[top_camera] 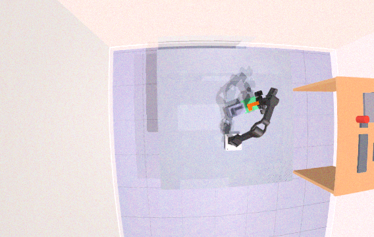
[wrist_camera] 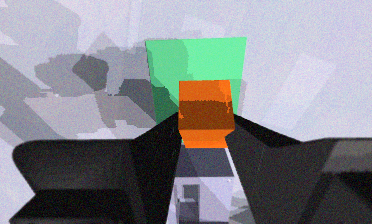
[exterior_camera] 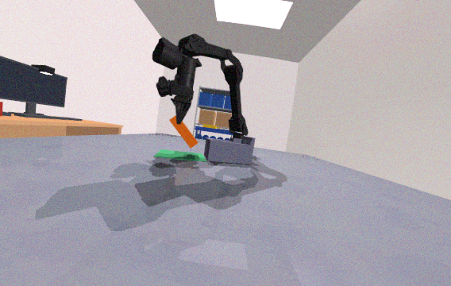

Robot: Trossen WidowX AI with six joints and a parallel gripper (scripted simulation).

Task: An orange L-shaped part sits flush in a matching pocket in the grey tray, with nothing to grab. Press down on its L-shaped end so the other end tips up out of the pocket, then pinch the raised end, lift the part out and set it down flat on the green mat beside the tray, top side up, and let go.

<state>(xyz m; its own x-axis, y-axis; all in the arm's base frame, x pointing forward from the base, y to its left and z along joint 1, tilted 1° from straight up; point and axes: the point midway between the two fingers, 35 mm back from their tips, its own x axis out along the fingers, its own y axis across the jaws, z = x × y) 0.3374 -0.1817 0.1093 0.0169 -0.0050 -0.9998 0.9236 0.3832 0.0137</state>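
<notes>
Right now the orange L-shaped part is 3 cm below my gripper tip, 3 cm behind it and 2 cm to the left of it. The rest, counted from my gripper tip: green mat 11 cm below, 2 cm to the left, 1 cm behind.
</notes>
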